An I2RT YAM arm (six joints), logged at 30 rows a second.
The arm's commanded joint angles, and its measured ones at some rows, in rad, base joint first. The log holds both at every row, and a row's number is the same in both.
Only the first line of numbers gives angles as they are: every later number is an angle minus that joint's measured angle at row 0.
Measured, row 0:
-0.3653 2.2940 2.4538 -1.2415 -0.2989 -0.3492
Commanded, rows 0 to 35:
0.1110 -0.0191 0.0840 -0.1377 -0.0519 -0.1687
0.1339 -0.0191 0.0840 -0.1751 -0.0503 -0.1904
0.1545 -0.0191 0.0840 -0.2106 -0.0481 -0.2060
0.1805 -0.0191 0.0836 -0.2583 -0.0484 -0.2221
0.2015 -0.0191 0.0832 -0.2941 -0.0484 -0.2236
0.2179 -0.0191 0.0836 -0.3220 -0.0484 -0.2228
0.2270 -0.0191 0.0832 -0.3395 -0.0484 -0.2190
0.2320 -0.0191 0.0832 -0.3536 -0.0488 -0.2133
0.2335 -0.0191 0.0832 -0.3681 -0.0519 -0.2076
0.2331 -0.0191 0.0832 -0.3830 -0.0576 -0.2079
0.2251 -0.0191 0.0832 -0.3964 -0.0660 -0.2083
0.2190 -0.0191 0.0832 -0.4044 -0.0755 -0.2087
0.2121 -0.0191 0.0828 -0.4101 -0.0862 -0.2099
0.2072 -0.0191 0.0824 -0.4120 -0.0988 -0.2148
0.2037 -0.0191 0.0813 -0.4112 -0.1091 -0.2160
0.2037 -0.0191 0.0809 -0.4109 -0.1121 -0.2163
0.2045 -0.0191 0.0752 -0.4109 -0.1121 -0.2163
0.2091 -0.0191 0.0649 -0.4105 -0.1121 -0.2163
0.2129 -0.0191 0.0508 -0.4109 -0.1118 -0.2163
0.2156 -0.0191 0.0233 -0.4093 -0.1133 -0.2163
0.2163 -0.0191 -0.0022 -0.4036 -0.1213 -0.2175
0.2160 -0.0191 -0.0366 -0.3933 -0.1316 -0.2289
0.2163 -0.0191 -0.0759 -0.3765 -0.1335 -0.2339
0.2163 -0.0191 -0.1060 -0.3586 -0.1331 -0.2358
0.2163 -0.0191 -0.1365 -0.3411 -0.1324 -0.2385
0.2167 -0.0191 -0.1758 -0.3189 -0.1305 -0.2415
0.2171 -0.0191 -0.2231 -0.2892 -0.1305 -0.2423
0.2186 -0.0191 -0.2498 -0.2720 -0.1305 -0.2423
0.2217 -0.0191 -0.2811 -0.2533 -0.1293 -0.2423
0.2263 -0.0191 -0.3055 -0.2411 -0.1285 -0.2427
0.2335 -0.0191 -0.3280 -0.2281 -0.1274 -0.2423
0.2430 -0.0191 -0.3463 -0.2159 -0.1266 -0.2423
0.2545 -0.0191 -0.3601 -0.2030 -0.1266 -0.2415
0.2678 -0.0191 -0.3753 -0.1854 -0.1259 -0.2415
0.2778 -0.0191 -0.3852 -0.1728 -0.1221 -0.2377
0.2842 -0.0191 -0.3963 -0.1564 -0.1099 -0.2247
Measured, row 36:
0.2469 -0.0027 -0.3643 -0.1896 -0.1068 -0.2217
